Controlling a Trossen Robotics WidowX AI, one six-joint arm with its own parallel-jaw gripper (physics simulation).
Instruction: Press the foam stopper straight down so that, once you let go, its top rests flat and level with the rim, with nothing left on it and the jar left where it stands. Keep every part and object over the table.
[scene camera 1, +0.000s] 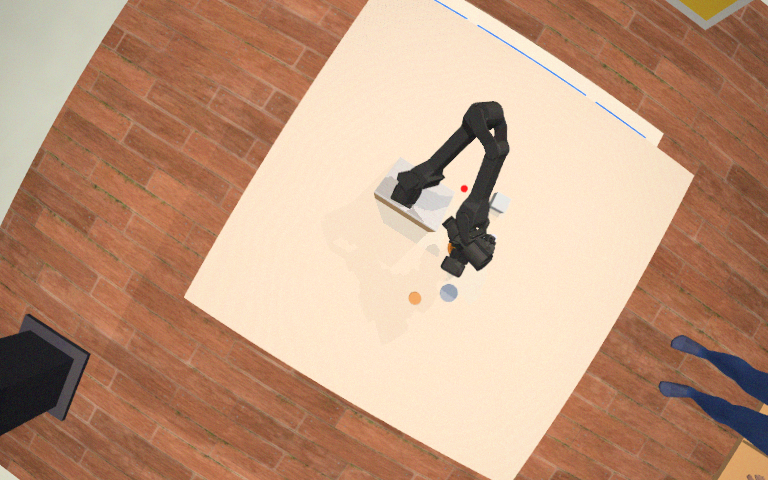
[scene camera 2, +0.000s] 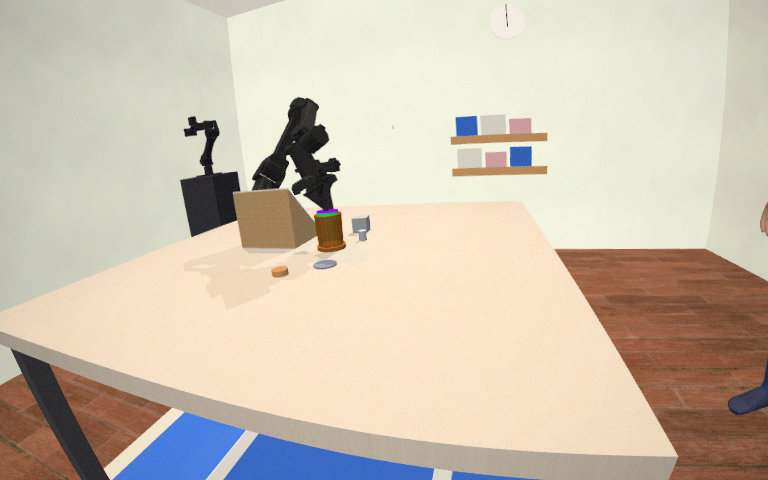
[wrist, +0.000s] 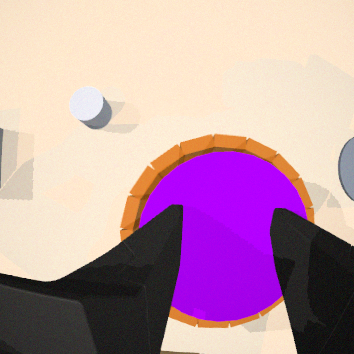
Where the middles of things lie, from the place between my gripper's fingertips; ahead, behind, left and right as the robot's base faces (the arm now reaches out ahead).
The orange-brown jar (scene camera 2: 329, 229) lies 6 cm below my hand and 1 cm behind it. Also, from my hand: small grey cylinder (wrist: 87, 104): 10 cm below, 8 cm to the left, 7 cm ahead.
